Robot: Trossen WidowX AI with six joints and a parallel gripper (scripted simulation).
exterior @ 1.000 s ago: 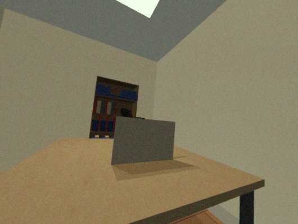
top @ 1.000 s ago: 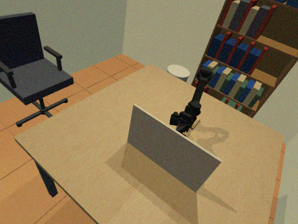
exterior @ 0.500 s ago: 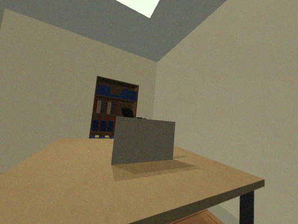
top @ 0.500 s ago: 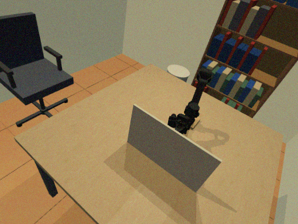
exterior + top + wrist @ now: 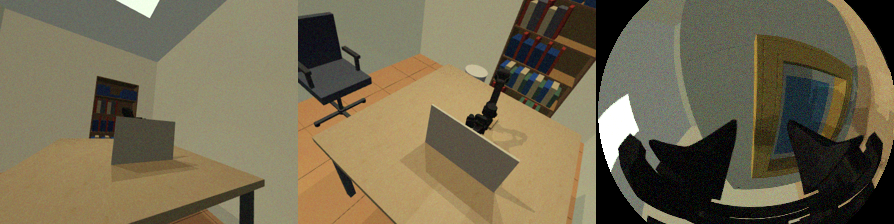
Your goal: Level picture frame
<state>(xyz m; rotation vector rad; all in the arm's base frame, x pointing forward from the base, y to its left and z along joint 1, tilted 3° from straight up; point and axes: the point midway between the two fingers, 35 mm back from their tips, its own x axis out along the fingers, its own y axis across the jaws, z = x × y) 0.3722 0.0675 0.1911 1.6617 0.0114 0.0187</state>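
The picture frame lies 50 mm below my gripper tip, 10 mm to the left of it and 10 mm ahead of it. Round my gripper tip: grey wall panel: 60 mm below, 20 mm ahead.
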